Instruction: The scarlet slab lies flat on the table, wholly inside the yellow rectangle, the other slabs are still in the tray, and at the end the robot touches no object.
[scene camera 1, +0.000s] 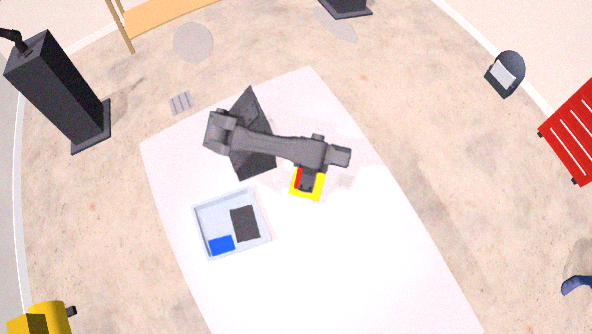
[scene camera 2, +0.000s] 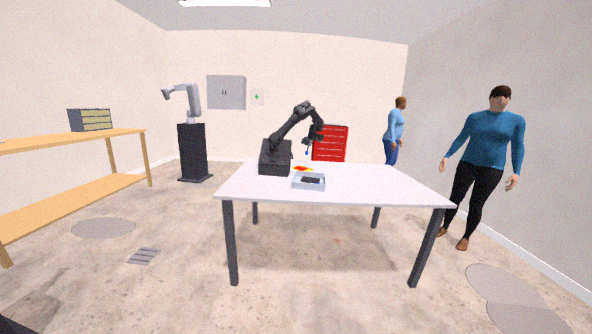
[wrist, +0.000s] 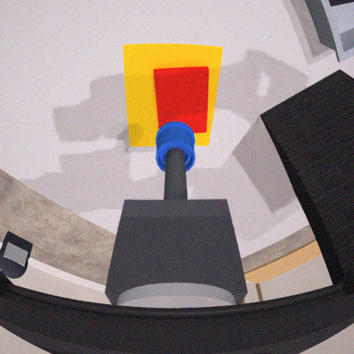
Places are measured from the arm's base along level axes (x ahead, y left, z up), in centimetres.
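Pixels of known places: hand, tool point: (scene camera 2: 306, 154); arm's base, link origin: (scene camera 1: 241, 124) (scene camera 2: 274, 150).
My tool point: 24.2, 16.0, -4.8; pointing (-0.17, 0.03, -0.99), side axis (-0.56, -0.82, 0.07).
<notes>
For each thing: its top centre in the pictures, then the offset to it from my tool point, as dx, dy, dz. "*": a spot on its surface instead. Level surfaces: height alone.
- scarlet slab, top centre: (scene camera 1: 304, 177) (scene camera 2: 301, 167) -3.8, +0.4, -12.3
- yellow rectangle, surface spot: (scene camera 1: 318, 190) * +2.7, +3.3, -13.2
- black slab, top centre: (scene camera 1: 244, 223) (scene camera 2: 310, 179) +5.3, -27.0, -12.0
- blue slab, top centre: (scene camera 1: 221, 245) +10.6, -38.2, -11.9
- pale tray, top centre: (scene camera 1: 227, 223) (scene camera 2: 309, 176) +4.4, -32.6, -8.3
- white table, surface height: dz -13.2
The scarlet slab (scene camera 1: 298, 178) (scene camera 2: 301, 168) (wrist: 182, 97) lies flat on the yellow rectangle (scene camera 1: 318, 190) (wrist: 140, 95). In the wrist view its visible edges are inside the yellow, with a narrow yellow strip at its right; the cup hides part of its near edge. My gripper, a blue suction cup (scene camera 2: 306, 152) (wrist: 175, 145), is open and empty, raised above the table and apart from the slab. In scene camera 1 the arm hides the cup. A black slab (scene camera 1: 245, 223) (scene camera 2: 310, 179) and a blue slab (scene camera 1: 221, 245) lie in the pale tray (scene camera 1: 215, 217) (scene camera 2: 308, 187).
The arm's dark base block (scene camera 1: 255, 167) (scene camera 2: 274, 165) stands on the white table (scene camera 1: 350, 260) (scene camera 2: 370, 185), beside the yellow rectangle. The tray walls rise near the rectangle. A red drawer cabinet (scene camera 2: 336, 145) and two people (scene camera 2: 395, 127) (scene camera 2: 492, 132) stand away from the table.
</notes>
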